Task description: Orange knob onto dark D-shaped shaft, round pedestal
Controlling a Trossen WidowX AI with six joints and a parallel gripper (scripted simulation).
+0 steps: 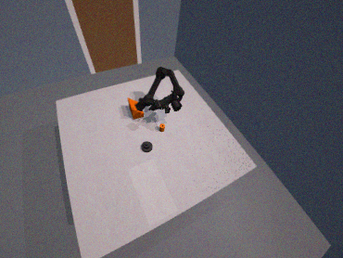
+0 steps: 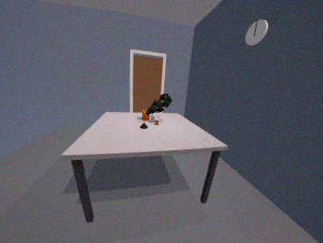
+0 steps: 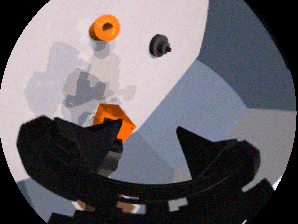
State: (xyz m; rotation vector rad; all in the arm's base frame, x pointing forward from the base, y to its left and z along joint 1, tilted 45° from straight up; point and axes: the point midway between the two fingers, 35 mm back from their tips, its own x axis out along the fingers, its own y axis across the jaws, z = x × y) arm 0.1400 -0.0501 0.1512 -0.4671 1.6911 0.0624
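Now: gripper tip 90 mm short of the orange knob, 60 mm to the right of it and 160 mm above it. The rest, counted from my gripper tip: dark round pedestal 180 mm ahead, 120 mm to the right, 150 mm below.
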